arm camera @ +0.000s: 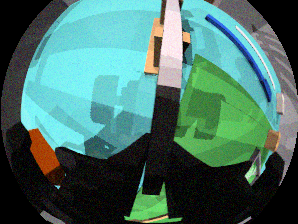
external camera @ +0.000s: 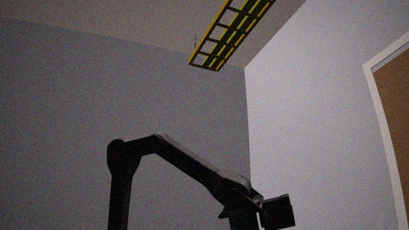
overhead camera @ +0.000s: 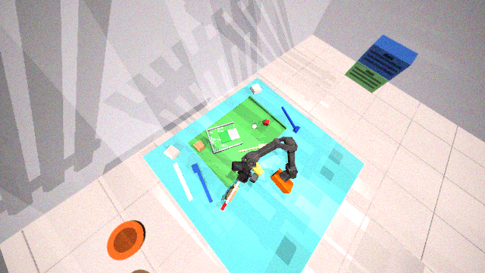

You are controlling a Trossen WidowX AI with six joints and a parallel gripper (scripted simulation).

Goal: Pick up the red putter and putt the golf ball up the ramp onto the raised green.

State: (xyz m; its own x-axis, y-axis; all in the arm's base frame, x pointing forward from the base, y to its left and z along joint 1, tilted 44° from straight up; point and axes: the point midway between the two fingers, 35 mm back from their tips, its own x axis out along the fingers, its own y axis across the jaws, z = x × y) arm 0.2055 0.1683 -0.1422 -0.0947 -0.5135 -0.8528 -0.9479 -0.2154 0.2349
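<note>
Now: the wooden stick 11 cm ahead of my gripper tip, 24 cm to the right of it and 3 cm below it. The rest, counted from my gripper tip: yellow block 3 cm behind, 13 cm to the right, 3 cm below; tan block 39 cm ahead, 12 cm to the left, 1 cm below; red putter 4 cm behind, 11 cm to the left, 2 cm above.
</note>
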